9 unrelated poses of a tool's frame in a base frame.
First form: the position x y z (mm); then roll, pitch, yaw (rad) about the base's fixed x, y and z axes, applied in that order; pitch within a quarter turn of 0, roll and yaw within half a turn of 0.
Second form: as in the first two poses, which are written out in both.
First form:
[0 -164 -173 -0.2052 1.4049 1.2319]
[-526 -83 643 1.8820 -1.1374 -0.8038]
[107 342 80 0.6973 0.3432 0.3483]
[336 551 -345 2.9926 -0.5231 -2.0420]
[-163 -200 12 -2.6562 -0.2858 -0.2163]
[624 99 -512 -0.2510 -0.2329 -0.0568]
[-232 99 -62 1.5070 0.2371 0.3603]
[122 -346 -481 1.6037 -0.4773 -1.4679]
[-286 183 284 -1.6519 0.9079 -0.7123]
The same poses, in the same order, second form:
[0 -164 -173 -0.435 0.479 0.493 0.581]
[-526 -83 643 0.503 -0.558 0.206 0.627]
[107 342 80 0.304 0.216 0.103 0.922]
[336 551 -345 0.487 -0.831 0.073 0.257]
[-163 -200 12 -0.959 0.070 -0.163 0.222]
[624 99 -512 -0.128 -0.112 -0.043 0.985]
[-232 99 -62 0.653 0.207 0.050 0.727]
[122 -346 -481 0.408 -0.590 -0.326 0.615]
[-286 183 284 -0.516 0.509 0.090 0.683]

